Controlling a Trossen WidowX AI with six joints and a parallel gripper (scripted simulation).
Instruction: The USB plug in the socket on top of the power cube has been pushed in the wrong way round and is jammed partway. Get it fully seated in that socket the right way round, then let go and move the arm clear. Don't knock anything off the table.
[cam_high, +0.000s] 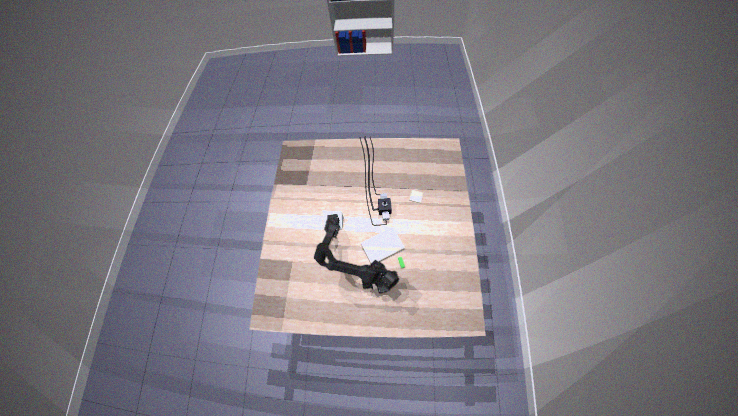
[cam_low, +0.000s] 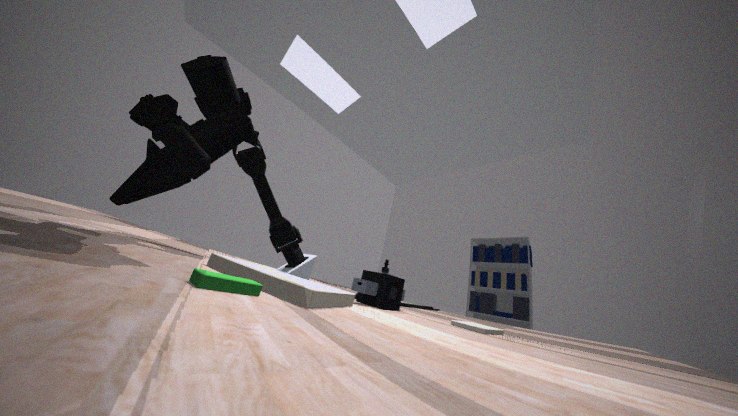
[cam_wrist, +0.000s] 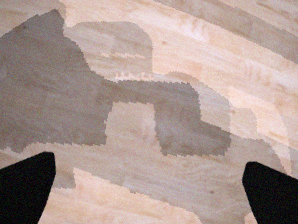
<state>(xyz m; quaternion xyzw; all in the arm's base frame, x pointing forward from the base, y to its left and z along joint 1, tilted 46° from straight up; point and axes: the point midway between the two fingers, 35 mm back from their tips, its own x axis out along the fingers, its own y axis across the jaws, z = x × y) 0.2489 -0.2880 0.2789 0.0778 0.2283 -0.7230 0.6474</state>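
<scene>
The dark USB plug is 7 cm ahead of my gripper tip, 48 cm to the left of it and 5 cm above it. Round my gripper tip: USB socket 7 cm ahead, 48 cm to the left, 2 cm above; then green block 13 cm ahead, 13 cm to the left, 4 cm below.
</scene>
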